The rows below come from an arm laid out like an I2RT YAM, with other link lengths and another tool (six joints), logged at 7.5 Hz.
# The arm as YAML. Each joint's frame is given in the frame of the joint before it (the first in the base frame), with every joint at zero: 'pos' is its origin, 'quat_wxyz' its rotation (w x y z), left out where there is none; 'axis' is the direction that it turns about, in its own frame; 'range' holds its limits. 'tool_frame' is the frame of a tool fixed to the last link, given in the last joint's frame.
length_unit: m
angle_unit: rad
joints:
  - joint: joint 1
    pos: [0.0, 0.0, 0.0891]
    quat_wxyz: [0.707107, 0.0, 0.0, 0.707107]
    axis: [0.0, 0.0, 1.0]
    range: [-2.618, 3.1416]
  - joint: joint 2
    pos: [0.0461, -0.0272, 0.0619]
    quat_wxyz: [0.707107, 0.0, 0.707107, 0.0]
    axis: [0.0, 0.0, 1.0]
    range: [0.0, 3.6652]
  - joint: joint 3
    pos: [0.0, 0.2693, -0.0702]
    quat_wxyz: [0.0, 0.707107, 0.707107, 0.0]
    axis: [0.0, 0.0, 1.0]
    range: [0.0, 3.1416]
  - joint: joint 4
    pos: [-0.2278, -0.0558, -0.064]
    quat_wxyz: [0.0, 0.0, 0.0, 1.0]
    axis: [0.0, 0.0, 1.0]
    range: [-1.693, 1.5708]
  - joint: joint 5
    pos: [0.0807, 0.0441, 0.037]
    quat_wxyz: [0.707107, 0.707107, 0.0, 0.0]
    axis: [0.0, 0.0, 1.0]
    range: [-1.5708, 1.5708]
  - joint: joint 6
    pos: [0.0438, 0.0, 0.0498]
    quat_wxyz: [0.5, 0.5, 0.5, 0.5]
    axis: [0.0, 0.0, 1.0]
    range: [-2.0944, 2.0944]
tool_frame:
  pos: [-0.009, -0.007, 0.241]
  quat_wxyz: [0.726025, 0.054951, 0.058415, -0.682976]
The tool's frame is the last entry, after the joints.
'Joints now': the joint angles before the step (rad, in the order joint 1, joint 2, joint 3, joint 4, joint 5, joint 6). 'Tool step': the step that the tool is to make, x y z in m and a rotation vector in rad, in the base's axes. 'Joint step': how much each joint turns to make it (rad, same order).
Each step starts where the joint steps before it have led.
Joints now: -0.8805, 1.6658, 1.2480, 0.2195, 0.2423, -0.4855
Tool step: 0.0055, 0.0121, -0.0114, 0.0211, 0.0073, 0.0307
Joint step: 0.0087, -0.0187, -0.0360, -0.0043, -0.0232, 0.0032
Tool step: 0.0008, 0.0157, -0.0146, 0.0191, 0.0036, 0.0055
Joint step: 0.0250, -0.0307, -0.0675, 0.0168, 0.0168, 0.0143
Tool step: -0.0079, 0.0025, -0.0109, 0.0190, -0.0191, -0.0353
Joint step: 0.0104, -0.0093, -0.0450, 0.0246, 0.0378, 0.0384
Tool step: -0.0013, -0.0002, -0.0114, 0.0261, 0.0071, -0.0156
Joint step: 0.0065, 0.0123, 0.0046, -0.0216, 0.0181, 0.0184
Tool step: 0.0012, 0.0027, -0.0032, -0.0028, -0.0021, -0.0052
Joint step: 0.0121, 0.0007, -0.0184, 0.0212, 0.0167, 0.0046
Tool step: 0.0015, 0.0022, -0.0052, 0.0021, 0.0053, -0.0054
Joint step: 0.0123, 0.0057, -0.0099, 0.0095, 0.0177, 0.0028
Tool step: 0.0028, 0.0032, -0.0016, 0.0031, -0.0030, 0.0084
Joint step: 0.0050, -0.0022, -0.0074, 0.0040, -0.0045, 0.0034
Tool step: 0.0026, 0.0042, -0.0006, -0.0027, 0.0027, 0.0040
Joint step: 0.0119, -0.0043, -0.0088, 0.0051, 0.0086, -0.0015
